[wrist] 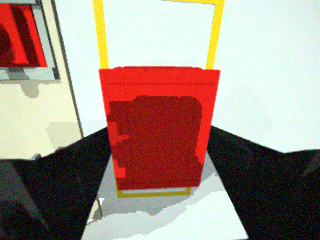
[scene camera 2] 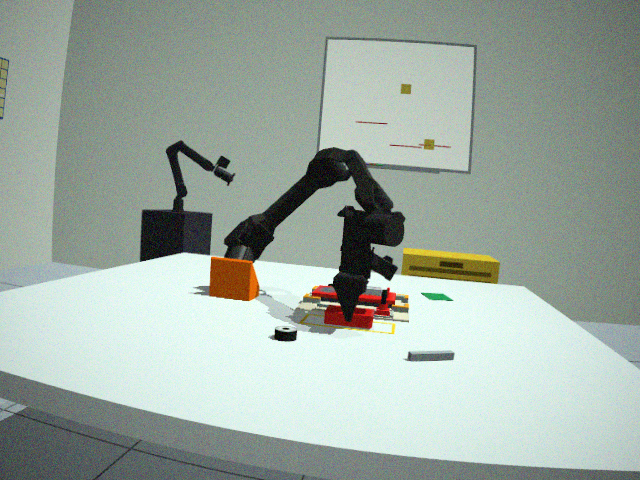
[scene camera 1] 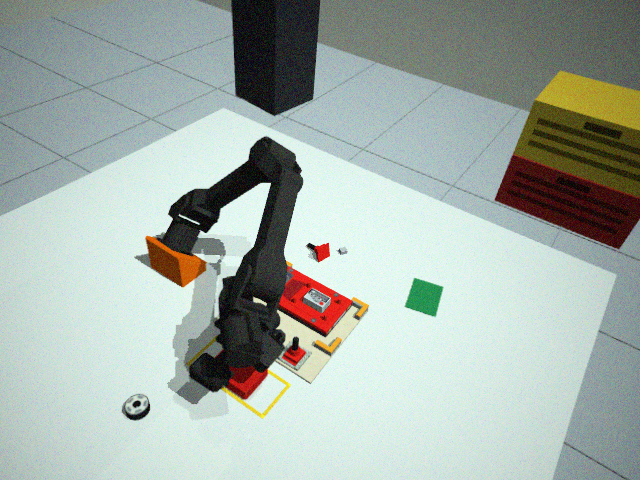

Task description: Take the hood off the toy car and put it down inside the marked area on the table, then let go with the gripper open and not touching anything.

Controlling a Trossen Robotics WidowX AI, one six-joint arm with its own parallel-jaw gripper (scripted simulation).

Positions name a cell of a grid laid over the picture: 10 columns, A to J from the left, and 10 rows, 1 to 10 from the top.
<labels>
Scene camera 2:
gripper: F7
hood: F7, held by the gripper
fixture plate: G7
</labels>
